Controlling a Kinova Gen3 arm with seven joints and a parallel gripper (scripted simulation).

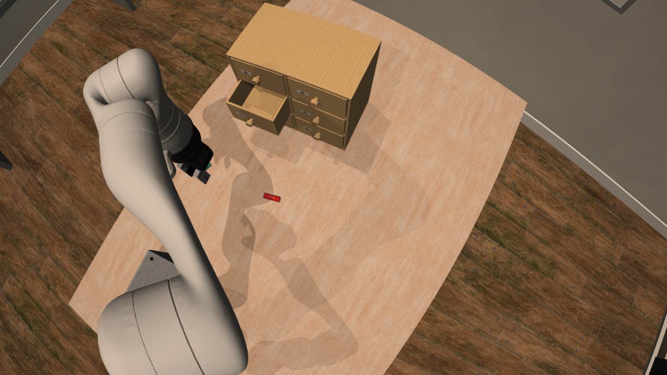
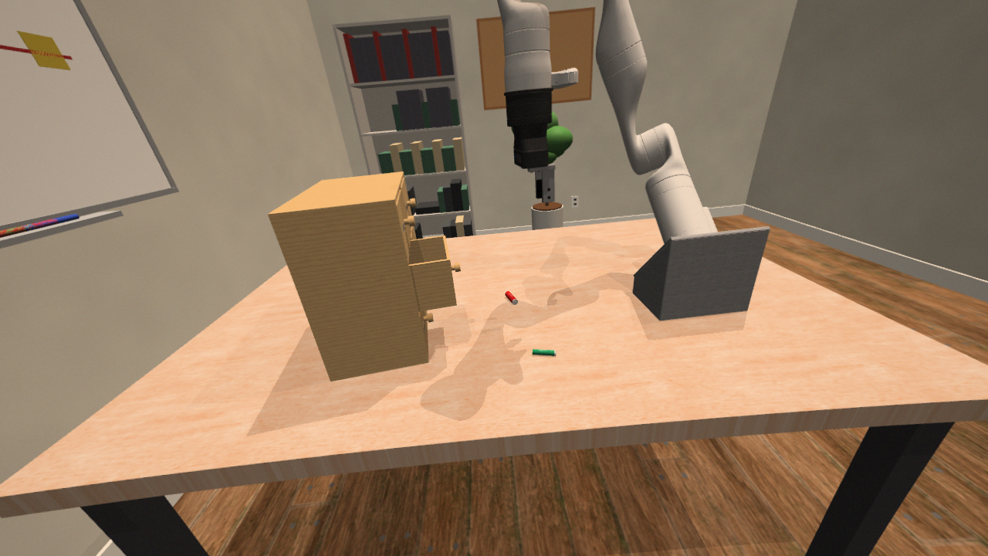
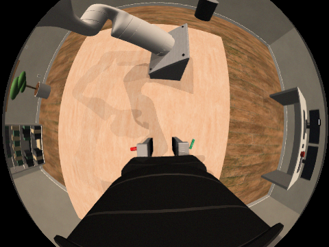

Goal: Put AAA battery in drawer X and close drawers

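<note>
Right now the green AAA battery is 30 mm ahead of my hand, 120 mm to the left of it and 270 mm below it. Also, from my hand: red battery: 70 mm ahead, 90 mm to the right, 270 mm below.
</note>
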